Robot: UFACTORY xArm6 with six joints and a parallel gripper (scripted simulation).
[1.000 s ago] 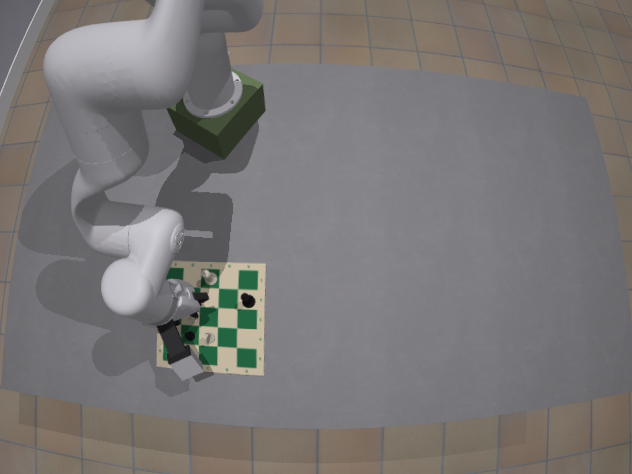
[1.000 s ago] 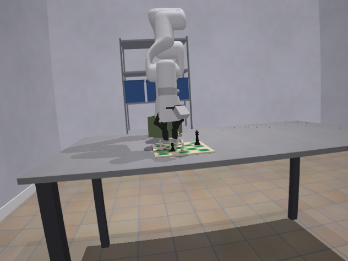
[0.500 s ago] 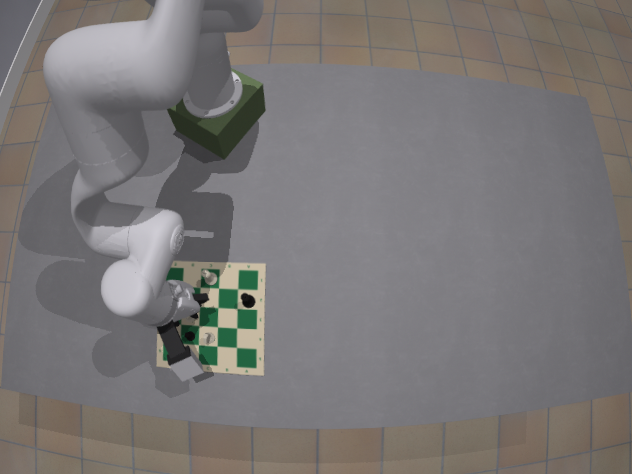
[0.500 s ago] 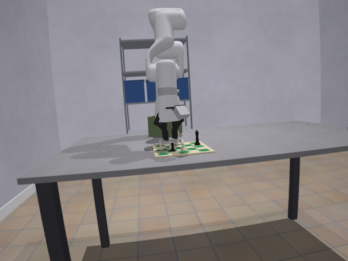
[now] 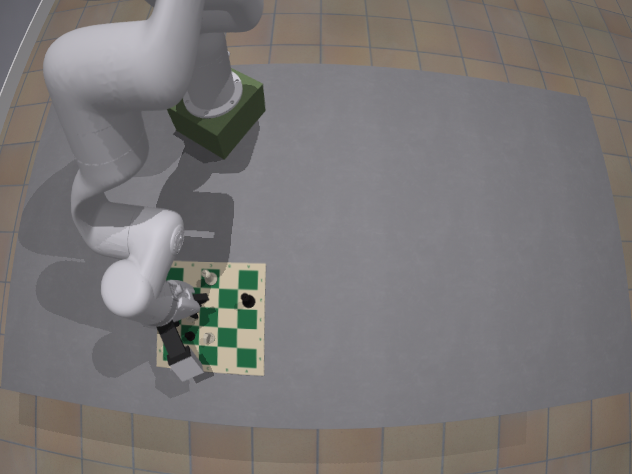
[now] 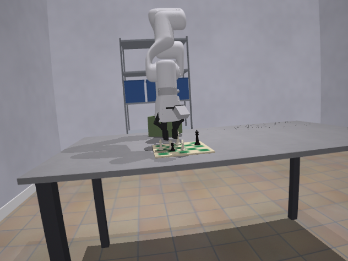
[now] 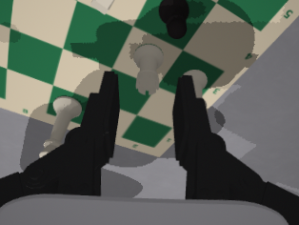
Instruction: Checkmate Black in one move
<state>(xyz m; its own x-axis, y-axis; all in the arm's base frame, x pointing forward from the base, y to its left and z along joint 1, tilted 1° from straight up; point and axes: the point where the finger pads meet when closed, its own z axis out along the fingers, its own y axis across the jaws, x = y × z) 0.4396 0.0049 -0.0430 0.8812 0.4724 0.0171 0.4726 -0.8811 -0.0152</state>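
Now: hand 4 cm above the white pawn. Round my hand: green-and-cream chessboard (6 cm below, 4 cm to the left, 1 cm behind); black pawn (4 cm below, 4 cm ahead); white knight (4 cm to the left, 4 cm below, 4 cm ahead).
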